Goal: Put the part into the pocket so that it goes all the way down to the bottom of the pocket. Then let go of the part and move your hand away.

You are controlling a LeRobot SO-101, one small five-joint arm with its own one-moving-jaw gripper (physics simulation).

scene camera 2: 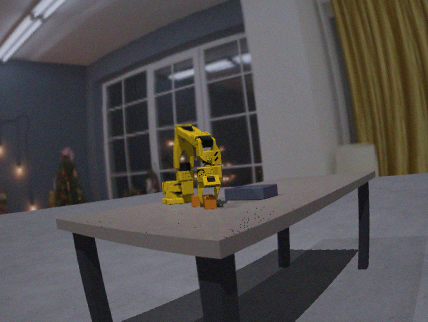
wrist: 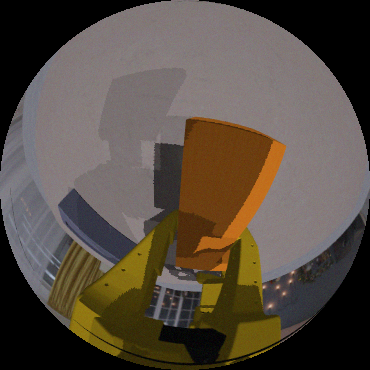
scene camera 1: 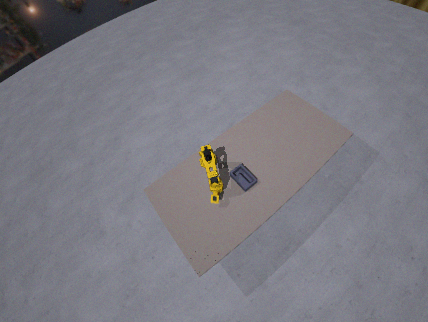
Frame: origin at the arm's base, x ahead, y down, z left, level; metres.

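Where they show: hand, tool point: (scene camera 2: 214,200) (wrist: 181,217) (scene camera 1: 219,192); arm's base, link origin: (scene camera 2: 184,202) (wrist: 216,272).
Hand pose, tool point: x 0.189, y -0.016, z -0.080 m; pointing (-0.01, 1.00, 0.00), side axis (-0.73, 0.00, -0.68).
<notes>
Things, the pixels of their centre, and the offset from my tool point. Level surfaces: height alone.
- orange part, body centre: (wrist: 229,224) (scene camera 2: 203,202) dx -0.023, dy +0.001, dz -0.019 m
- dark blue-grey block with the pocket, body centre: (wrist: 97,237) (scene camera 2: 251,192) (scene camera 1: 243,177) dx +0.021, dy -0.002, dz +0.160 m
- table top, surface height: dy +0.016 m
The orange part (scene camera 2: 210,202) (wrist: 220,170) is a long block with a foot at one end. It is between the two yellow jaws and sits at or very close above the table top; any small gap is too small to tell. It is hidden under the arm in scene camera 1. My gripper (scene camera 1: 215,198) (scene camera 2: 208,195) (wrist: 207,226) points down and is shut on the part. The dark blue-grey block with the pocket (scene camera 1: 251,184) (scene camera 2: 251,192) (wrist: 95,225) stands on the table, apart from the part. Its pocket opening faces up, seen in scene camera 1.
The table top (scene camera 1: 295,130) (scene camera 2: 145,220) carries the arm's yellow base (scene camera 1: 207,152) (scene camera 2: 177,192) and the pocket block, which is to the right of the gripper in both scene views. The arm's shadow falls between gripper and block. A window and curtain are in the background.
</notes>
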